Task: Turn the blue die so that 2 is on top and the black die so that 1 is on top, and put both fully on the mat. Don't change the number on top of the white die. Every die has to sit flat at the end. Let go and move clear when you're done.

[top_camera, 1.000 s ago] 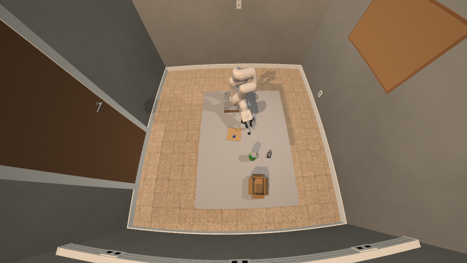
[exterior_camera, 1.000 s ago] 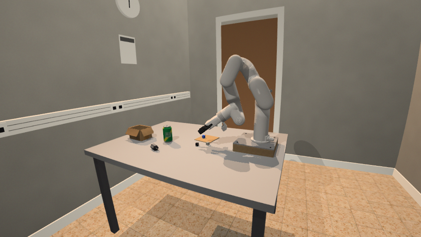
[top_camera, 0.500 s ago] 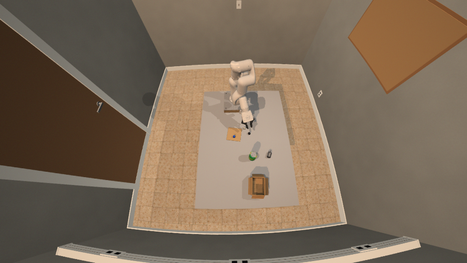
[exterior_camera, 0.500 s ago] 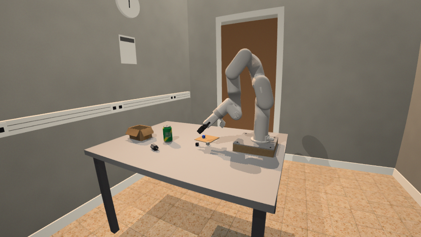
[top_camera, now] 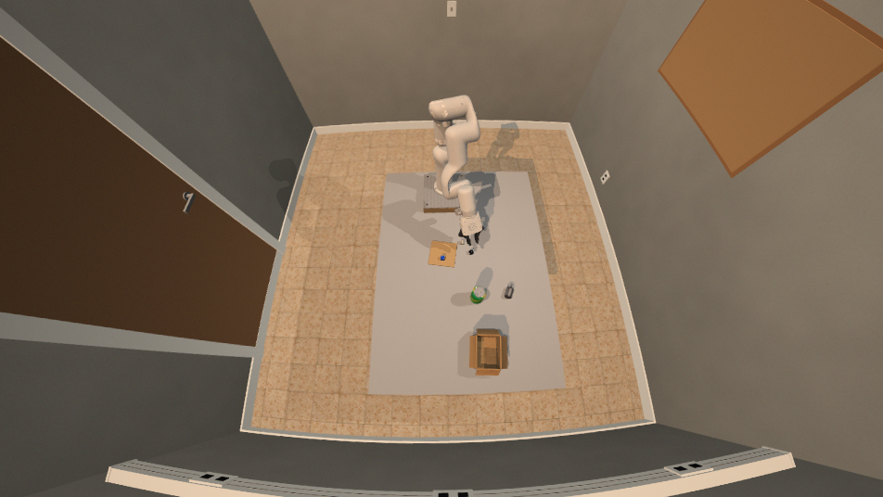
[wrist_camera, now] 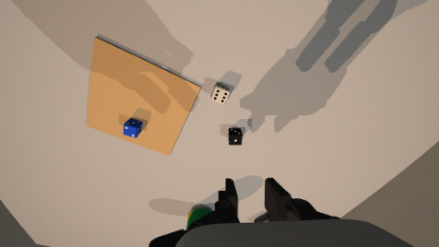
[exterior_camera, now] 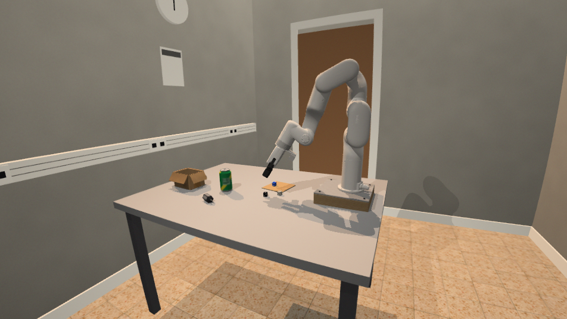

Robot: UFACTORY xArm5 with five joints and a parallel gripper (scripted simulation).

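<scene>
Right now the black die is 12 cm below my hand, 1 cm to the left of it and 1 cm ahead of it. Also, from my hand: white die 12 cm below, 5 cm to the right, 4 cm behind; mat 14 cm to the right, 13 cm below, 4 cm ahead; blue die 14 cm to the right, 12 cm below, 7 cm ahead.
</scene>
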